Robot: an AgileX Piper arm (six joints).
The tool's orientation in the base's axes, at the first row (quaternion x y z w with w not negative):
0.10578, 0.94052, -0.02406, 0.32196
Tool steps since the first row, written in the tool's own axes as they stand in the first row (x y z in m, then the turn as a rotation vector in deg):
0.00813, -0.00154, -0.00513, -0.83, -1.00, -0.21
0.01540, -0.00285, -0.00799, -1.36, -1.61, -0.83
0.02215, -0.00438, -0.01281, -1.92, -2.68, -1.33
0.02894, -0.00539, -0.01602, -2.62, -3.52, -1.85
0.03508, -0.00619, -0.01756, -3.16, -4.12, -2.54
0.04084, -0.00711, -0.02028, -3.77, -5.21, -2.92
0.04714, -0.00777, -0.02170, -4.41, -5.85, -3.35
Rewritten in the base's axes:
-0.00967, 0.00057, -0.00094, 0.30, -1.10, 0.65
-0.01727, 0.00095, -0.00315, 0.20, -1.73, 1.45
-0.02569, 0.00124, -0.00349, 0.11, -2.82, 2.16
-0.03307, 0.00186, -0.00512, 0.15, -3.71, 2.98
-0.03890, 0.00238, -0.00767, 0.03, -4.31, 3.85
-0.04516, 0.00285, -0.00905, 0.03, -5.45, 4.49
-0.05101, 0.00352, -0.01179, 0.13, -6.14, 5.21

